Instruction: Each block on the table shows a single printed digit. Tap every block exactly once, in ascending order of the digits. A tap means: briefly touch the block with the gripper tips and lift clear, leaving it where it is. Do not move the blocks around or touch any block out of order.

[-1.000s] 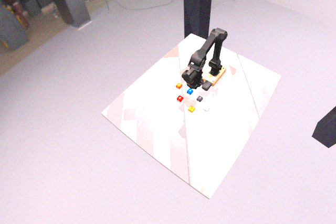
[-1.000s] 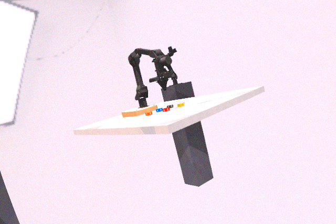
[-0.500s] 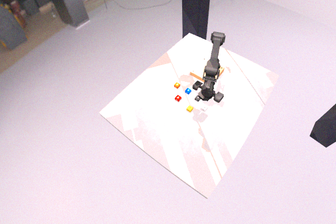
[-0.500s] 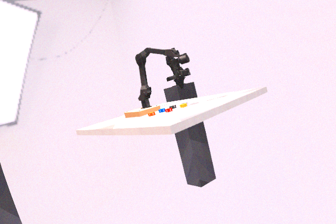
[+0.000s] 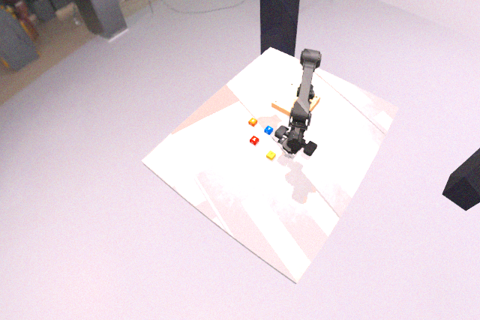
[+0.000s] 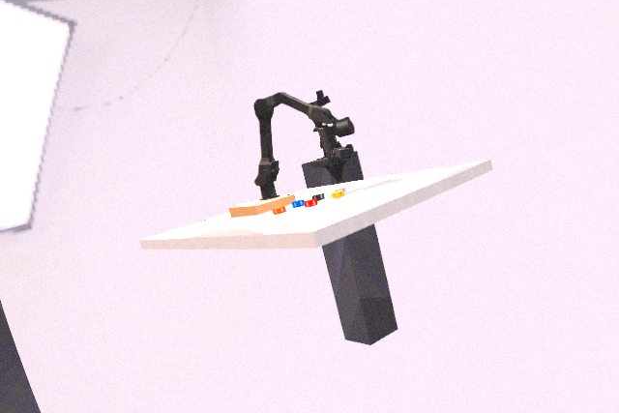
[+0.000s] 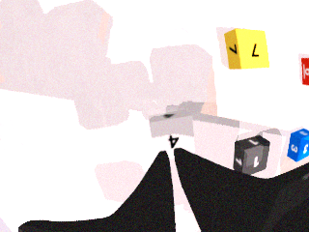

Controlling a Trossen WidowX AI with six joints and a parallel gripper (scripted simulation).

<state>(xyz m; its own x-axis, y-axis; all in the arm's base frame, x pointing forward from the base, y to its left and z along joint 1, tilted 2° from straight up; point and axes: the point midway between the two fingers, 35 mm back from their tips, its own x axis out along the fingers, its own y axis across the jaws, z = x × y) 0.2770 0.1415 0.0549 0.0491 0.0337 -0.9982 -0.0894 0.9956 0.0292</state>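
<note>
The white block is 30 mm below my gripper tip and 10 mm to the right of it. The rest, counted from my gripper tip: dark grey block: 90 mm to the right, 30 mm below, 30 mm behind; then yellow block: 80 mm to the right, 70 mm ahead, 30 mm below; then blue block: 180 mm to the right, 40 mm behind, 30 mm below.
</note>
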